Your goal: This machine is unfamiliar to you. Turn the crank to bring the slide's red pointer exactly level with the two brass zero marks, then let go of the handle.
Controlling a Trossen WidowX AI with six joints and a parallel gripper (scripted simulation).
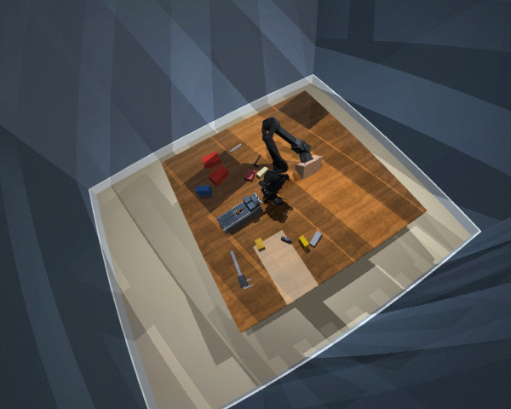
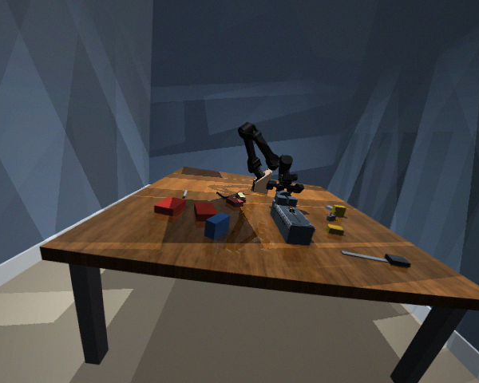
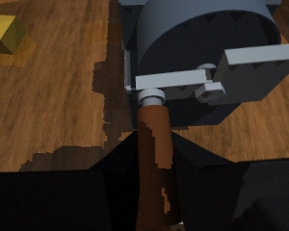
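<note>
Now: gripper tip 150 mm short of the red pointer and 20 mm below it. From my gripper tip the other things lie so: pink block (250 mm to the right, 50 mm below); then ochre block (210 mm to the left, 120 mm ahead, 50 mm below); then brown crank handle (20 mm behind, 20 mm above).
</note>
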